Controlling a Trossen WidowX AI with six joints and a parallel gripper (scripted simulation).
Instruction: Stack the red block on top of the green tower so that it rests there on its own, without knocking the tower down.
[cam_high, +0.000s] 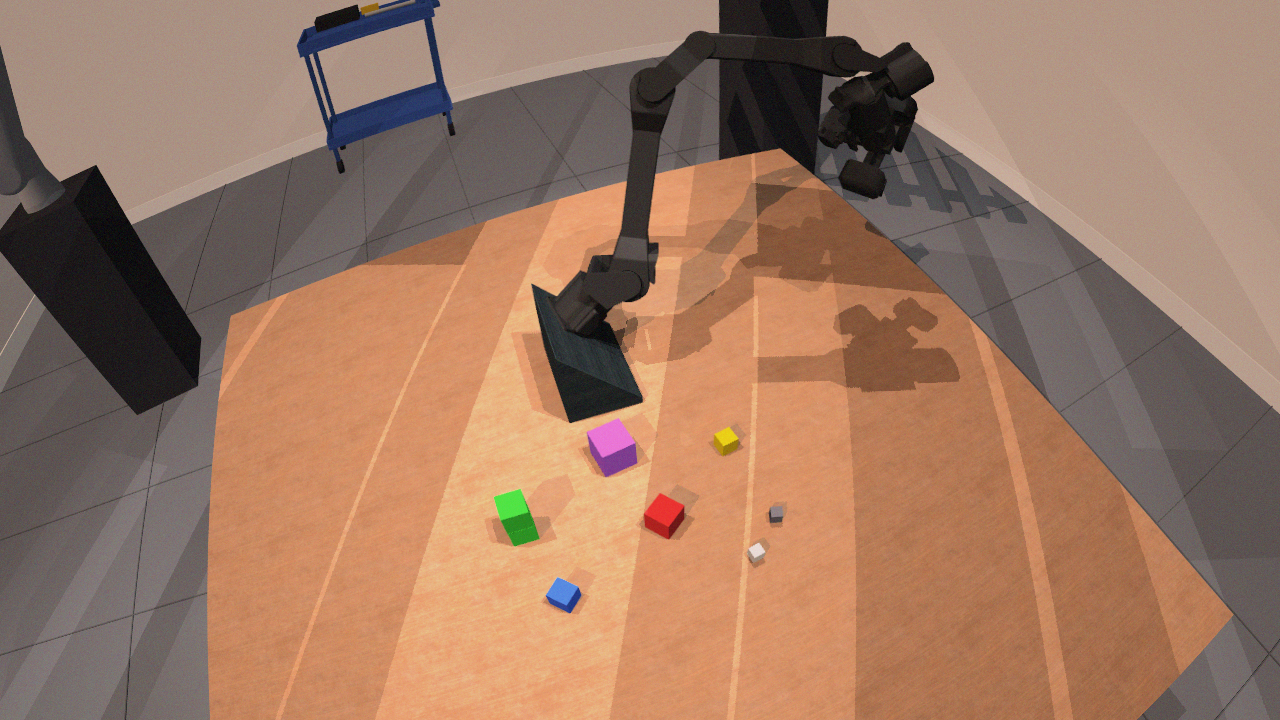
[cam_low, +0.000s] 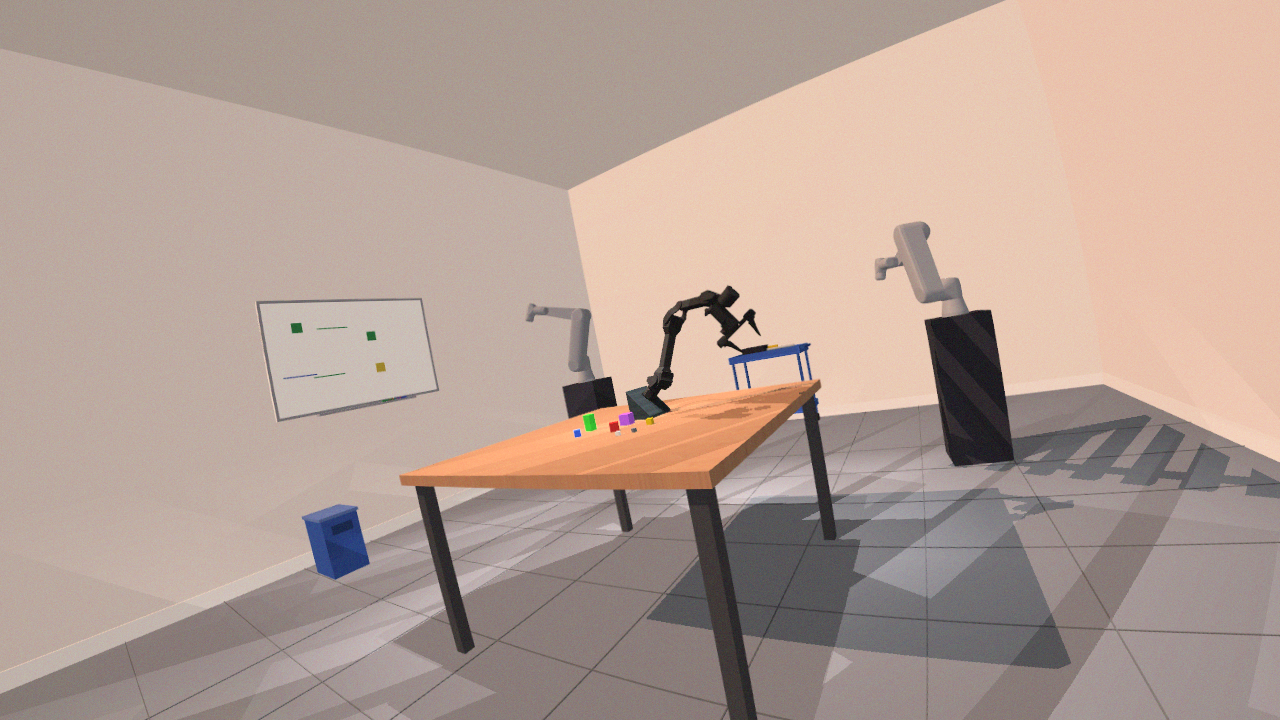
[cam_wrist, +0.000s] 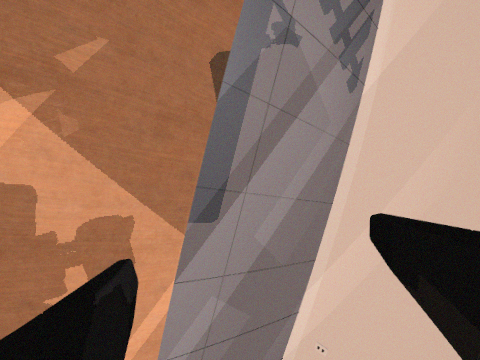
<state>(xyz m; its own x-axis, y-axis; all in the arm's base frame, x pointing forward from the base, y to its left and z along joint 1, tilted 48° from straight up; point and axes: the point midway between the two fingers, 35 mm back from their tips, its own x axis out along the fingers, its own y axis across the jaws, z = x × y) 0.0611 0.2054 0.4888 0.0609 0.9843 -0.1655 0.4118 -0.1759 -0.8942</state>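
Right now the red block is 21 cm ahead of my gripper tip, 54 cm to the right of it and 21 cm below it. Also, from my gripper tip: purple block 9 cm ahead, 55 cm to the right, 20 cm below; yellow block 15 cm ahead, 41 cm to the right, 22 cm below; small grey block 28 cm ahead, 42 cm to the right, 22 cm below.
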